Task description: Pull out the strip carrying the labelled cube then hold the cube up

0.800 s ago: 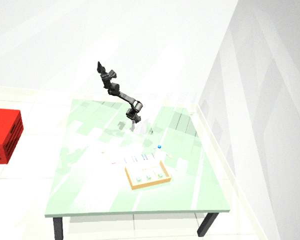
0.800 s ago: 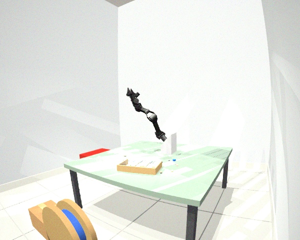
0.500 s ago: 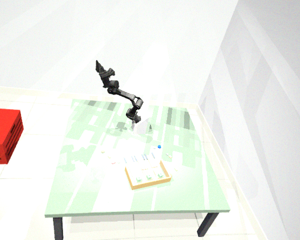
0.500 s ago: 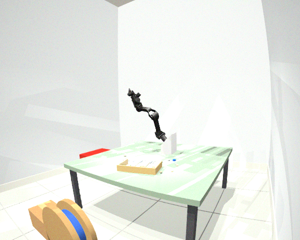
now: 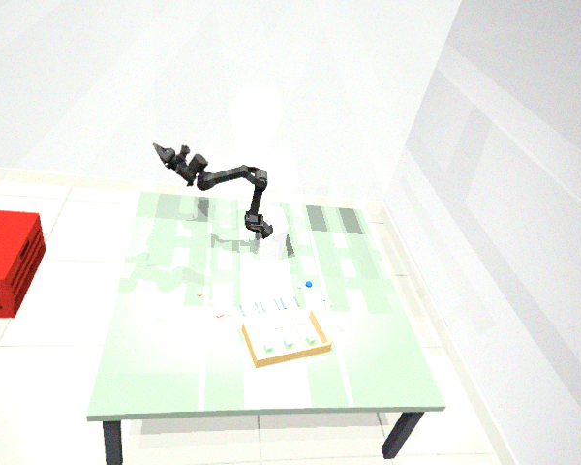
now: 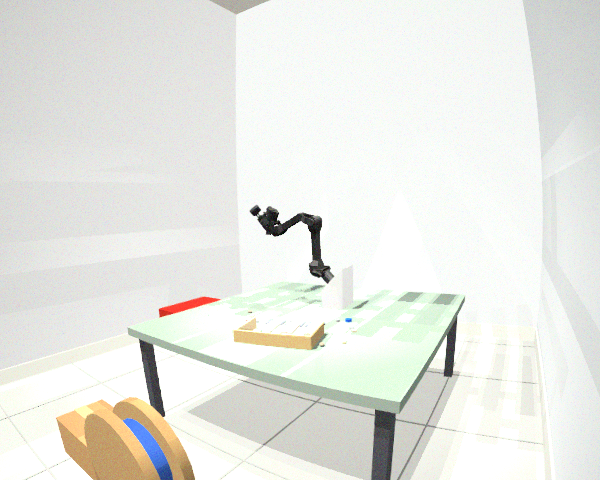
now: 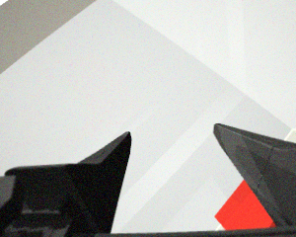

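The pink block is 500 mm ahead of my gripper tip, 300 mm to the left of it and 500 mm below it. Also, from my gripper tip: blue piece: 310 mm ahead, 730 mm to the left, 500 mm below.
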